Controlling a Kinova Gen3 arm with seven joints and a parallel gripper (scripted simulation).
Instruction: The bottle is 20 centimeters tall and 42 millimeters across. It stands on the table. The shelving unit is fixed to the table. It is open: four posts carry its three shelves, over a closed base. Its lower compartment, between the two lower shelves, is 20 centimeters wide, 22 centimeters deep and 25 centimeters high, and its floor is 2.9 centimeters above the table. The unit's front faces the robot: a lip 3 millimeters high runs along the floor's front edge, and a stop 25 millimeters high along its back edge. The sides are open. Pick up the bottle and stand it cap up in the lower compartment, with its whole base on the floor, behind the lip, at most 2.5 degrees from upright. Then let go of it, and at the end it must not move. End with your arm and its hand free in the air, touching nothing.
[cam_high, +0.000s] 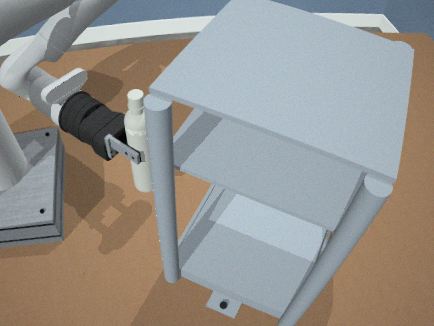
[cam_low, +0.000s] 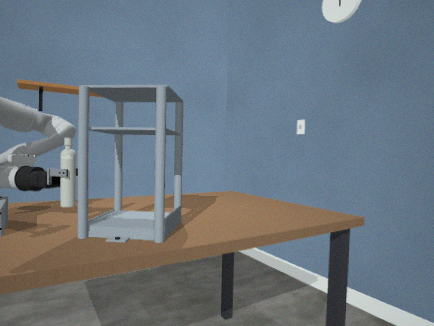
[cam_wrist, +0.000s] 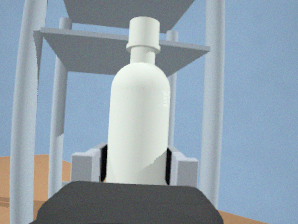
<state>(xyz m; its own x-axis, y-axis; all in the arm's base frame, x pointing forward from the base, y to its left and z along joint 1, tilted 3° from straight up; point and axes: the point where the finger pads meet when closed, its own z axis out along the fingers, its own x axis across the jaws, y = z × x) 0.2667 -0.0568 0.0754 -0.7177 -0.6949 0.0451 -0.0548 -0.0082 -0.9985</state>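
The shelving unit lies 17 cm ahead of my hand, 12 cm to the right of it and 4 cm above it.
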